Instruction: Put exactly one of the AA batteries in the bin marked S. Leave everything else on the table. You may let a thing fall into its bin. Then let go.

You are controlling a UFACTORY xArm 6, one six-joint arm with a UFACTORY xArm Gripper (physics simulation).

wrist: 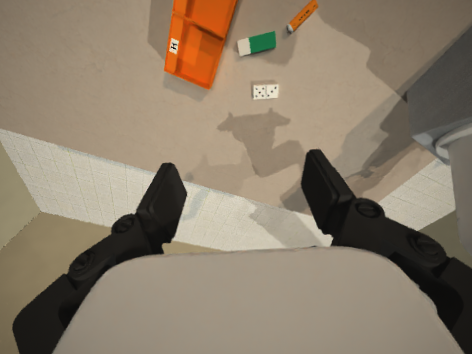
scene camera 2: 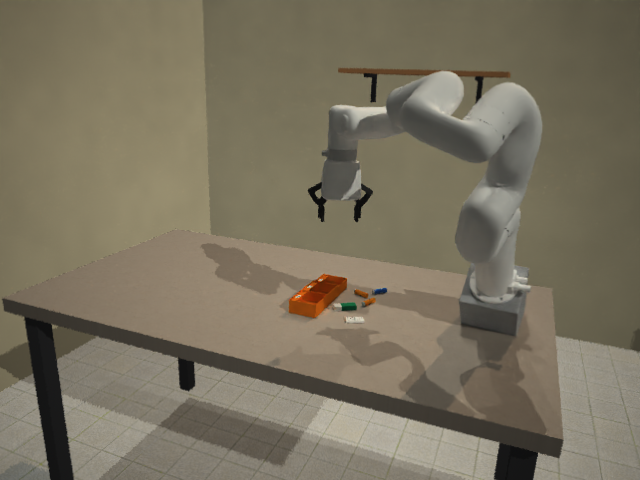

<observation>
gripper: wrist; scene camera 2
same spot on gripper: (scene camera 2: 320, 202) = (wrist: 153, 254)
</observation>
